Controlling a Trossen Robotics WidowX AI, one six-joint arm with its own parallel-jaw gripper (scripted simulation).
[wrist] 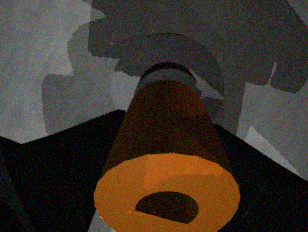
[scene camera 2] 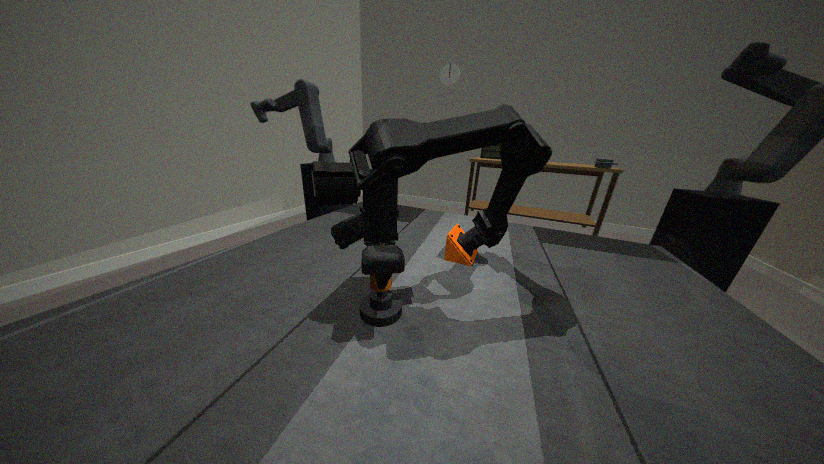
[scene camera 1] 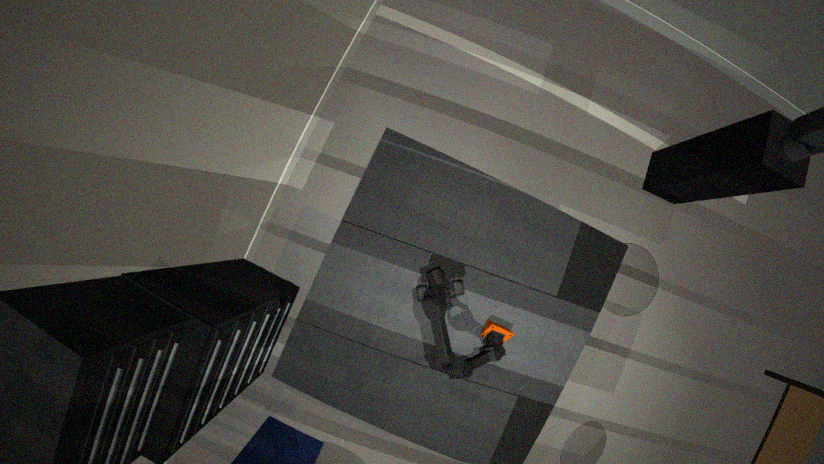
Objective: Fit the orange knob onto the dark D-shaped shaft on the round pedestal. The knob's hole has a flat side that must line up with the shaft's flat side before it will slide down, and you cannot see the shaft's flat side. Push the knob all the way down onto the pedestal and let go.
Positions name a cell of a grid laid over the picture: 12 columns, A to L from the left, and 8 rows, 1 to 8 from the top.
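The gripper (scene camera 2: F5) is holding an orange knob, and you'd find the gripper in the wrist view (wrist: G5) too. There's also a dark pedestal (scene camera 2: F6), and the wrist view (wrist: G2) has the pedestal as well.
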